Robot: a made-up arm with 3 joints. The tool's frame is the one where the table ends. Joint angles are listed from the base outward.
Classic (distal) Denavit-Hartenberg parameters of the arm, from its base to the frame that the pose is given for. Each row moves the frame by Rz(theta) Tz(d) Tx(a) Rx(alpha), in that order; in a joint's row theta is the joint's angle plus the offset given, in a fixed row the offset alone. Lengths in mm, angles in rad.
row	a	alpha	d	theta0
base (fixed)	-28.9	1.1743	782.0	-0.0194
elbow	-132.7	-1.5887	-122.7	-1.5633
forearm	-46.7	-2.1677	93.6	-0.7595
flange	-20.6	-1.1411	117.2	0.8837
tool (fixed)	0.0	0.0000	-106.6	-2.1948
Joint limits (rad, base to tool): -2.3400..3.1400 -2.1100..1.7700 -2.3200..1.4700
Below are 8 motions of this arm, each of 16 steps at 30 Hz.
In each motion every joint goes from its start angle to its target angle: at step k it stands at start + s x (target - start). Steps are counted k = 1, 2, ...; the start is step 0. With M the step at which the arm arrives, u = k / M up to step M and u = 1 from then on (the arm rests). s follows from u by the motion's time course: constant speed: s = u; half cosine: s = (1 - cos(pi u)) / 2; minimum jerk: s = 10 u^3 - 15 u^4 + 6 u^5.
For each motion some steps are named. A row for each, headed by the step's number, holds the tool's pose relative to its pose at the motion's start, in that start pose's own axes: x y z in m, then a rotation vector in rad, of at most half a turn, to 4 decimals.
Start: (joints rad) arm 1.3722 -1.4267 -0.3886
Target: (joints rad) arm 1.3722 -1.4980 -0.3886
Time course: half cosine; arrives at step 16
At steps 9, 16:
9: -0.0011 0.0043 -0.0022 -0.0026 0.0188 0.0382
16: -0.0019 0.0071 -0.0036 -0.0043 0.0314 0.0639

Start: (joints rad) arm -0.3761 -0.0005 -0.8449
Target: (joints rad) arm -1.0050 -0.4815 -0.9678
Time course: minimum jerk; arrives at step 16
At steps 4, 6, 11, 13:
4: 0.0003 0.0132 -0.0074 0.0601 -0.0128 0.0363
6: 0.0008 0.0362 -0.0170 0.1593 -0.0410 0.0961
11: 0.0012 0.1115 -0.0243 0.4665 -0.1870 0.2752
13: 0.0009 0.1289 -0.0210 0.5380 -0.2345 0.3146

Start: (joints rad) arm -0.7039 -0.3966 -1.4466
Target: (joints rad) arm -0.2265 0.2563 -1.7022
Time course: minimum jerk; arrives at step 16
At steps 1, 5, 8, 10, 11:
1: 0.0000 -0.0004 0.0000 -0.0019 0.0002 -0.0010
5: 0.0027 -0.0321 0.0044 -0.1605 0.0133 -0.0773
8: 0.0069 -0.0874 0.0255 -0.4551 0.0124 -0.2072
10: 0.0095 -0.1224 0.0504 -0.6666 -0.0070 -0.2936
11: 0.0106 -0.1357 0.0632 -0.7567 -0.0200 -0.3292

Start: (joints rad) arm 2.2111 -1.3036 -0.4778
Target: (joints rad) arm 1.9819 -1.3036 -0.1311
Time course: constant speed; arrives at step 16
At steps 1, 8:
1: 0.0008 0.0016 -0.0005 0.0148 -0.0018 0.0143
8: 0.0058 0.0126 -0.0033 0.1132 -0.0114 0.1195

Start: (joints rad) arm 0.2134 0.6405 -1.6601
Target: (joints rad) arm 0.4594 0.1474 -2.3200
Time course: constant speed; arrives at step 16
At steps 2, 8, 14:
2: 0.0103 -0.0014 0.0095 -0.0432 -0.0888 0.0154
8: 0.0367 -0.0029 0.0431 -0.1554 -0.3630 0.0486
14: 0.0543 -0.0012 0.0824 -0.2383 -0.6446 0.0631

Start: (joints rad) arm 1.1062 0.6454 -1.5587
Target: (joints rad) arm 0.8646 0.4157 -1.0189
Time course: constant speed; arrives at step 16
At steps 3, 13, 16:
3: -0.0139 0.0203 -0.0049 0.1243 0.0764 0.0714
13: -0.0658 0.0825 0.0000 0.5422 0.3212 0.3108
16: -0.0821 0.0982 0.0073 0.6683 0.3909 0.3837

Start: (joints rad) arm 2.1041 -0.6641 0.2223
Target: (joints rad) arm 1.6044 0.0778 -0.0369
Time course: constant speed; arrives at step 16
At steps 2, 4, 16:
2: 0.0103 -0.0080 0.0072 -0.0004 -0.1274 -0.0174
4: 0.0194 -0.0159 0.0149 0.0065 -0.2529 -0.0379
16: 0.0531 -0.0658 0.0578 0.2008 -0.9356 -0.2336

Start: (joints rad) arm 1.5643 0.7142 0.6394
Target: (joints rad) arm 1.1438 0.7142 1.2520
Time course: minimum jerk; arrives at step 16
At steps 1, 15, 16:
1: 0.0000 0.0001 -0.0001 0.0019 0.0007 0.0009
15: -0.0285 0.0204 -0.0189 0.8116 0.2927 0.4712
16: -0.0286 0.0204 -0.0189 0.8133 0.2933 0.4724

